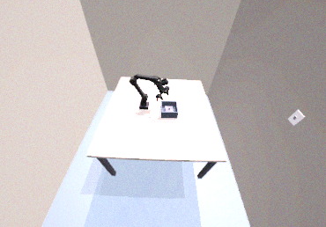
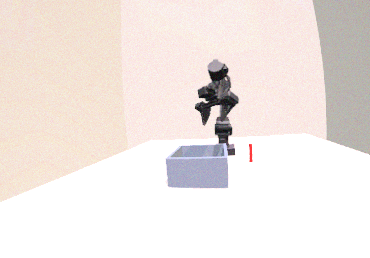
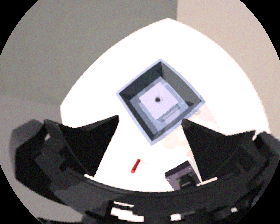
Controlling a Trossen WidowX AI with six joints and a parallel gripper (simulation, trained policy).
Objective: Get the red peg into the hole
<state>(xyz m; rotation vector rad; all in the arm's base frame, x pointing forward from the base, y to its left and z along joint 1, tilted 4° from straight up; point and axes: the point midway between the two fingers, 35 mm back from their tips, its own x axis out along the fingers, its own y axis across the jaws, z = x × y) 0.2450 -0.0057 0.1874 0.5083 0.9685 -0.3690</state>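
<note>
Right now my gripper tip is 120 mm past the red peg, 140 mm to the right of it and 150 mm above it. The rest, counted from my gripper tip: grey-blue box: 50 mm ahead, 40 mm to the right, 160 mm below; plate: 50 mm ahead, 40 mm to the right, 140 mm below.
</note>
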